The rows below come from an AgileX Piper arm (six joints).
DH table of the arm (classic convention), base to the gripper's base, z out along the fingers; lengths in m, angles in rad. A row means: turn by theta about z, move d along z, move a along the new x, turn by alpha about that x. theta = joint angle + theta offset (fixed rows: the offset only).
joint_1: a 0; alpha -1.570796; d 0.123; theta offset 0
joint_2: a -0.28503; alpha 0; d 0; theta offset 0.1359
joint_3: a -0.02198; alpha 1.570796; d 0; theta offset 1.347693
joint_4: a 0; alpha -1.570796; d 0.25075; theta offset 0
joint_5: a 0; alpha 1.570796; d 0; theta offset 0
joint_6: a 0; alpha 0; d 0.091; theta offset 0
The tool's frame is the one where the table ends.
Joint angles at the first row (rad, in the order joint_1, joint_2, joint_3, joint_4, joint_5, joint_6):
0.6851, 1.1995, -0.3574, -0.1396, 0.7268, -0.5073
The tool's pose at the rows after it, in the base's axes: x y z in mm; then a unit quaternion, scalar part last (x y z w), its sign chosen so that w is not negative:
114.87 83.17 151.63 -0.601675 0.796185 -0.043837 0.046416
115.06 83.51 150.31 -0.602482 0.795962 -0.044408 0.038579
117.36 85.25 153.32 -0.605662 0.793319 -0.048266 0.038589
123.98 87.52 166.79 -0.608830 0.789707 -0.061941 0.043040
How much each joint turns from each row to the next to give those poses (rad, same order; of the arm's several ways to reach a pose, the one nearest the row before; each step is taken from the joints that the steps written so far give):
0.0000, 0.0187, 0.0000, 0.0000, -0.0145, 0.0000
0.0014, 0.0121, -0.0021, 0.0000, 0.0059, 0.0000
0.0040, 0.0019, -0.0166, -0.0092, 0.0155, 0.0009
0.0000, -0.0176, -0.0529, -0.0286, 0.0643, 0.0027

